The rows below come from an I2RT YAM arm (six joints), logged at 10 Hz.
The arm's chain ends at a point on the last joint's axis. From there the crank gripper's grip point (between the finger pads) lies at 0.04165 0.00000 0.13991 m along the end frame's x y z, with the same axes.
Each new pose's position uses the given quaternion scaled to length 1; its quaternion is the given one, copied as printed.
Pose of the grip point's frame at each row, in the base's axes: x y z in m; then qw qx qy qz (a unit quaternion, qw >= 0):
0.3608, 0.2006, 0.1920, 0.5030, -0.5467, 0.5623, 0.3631
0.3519, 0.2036, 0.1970, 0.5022, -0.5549, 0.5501, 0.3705
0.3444, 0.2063, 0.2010, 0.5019, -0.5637, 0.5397, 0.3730
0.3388, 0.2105, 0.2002, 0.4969, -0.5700, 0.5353, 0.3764
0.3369, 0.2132, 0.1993, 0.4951, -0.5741, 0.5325, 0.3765
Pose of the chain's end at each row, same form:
0.3329, 0.0769, 0.2643, 0.5030, -0.5467, 0.5623, 0.3631
0.3271, 0.0785, 0.2681, 0.5022, -0.5549, 0.5501, 0.3705
0.3216, 0.0806, 0.2716, 0.5019, -0.5637, 0.5397, 0.3730
0.3184, 0.0847, 0.2714, 0.4969, -0.5700, 0.5353, 0.3764
0.3174, 0.0875, 0.2709, 0.4951, -0.5741, 0.5325, 0.3765

